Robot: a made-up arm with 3 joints. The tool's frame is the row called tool.
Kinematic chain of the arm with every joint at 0, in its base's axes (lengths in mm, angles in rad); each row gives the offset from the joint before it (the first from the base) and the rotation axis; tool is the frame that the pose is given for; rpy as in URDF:
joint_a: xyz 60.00 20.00 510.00 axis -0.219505 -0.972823 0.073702
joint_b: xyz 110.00 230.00 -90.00 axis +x
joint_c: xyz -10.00 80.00 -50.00 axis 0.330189 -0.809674 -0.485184
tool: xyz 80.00 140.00 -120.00 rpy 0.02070 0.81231 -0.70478
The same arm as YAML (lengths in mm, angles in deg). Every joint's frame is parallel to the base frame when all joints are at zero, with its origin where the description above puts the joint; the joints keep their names.
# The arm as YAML. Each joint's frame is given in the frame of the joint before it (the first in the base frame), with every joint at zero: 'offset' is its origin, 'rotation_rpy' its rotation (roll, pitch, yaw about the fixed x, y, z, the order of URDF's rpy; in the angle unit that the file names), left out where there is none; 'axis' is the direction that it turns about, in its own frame. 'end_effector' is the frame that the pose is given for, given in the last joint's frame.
length_unit: mm
angle_unit: deg
chain:
  - id: joint_a
    offset: [60.0, 20.0, 510.0]
    axis: [-0.219505, -0.972823, 0.073702]
  - id: joint_b
    offset: [110.0, 230.0, -90.0]
    axis: "+x"
  - id: joint_c
    offset: [-10.0, 80.0, -50.0]
    axis: [0.330189, -0.809674, -0.485184]
end_effector:
  offset: [80.0, 140.0, -120.0]
  rotation_rpy: [1.19, 46.54, -40.38]

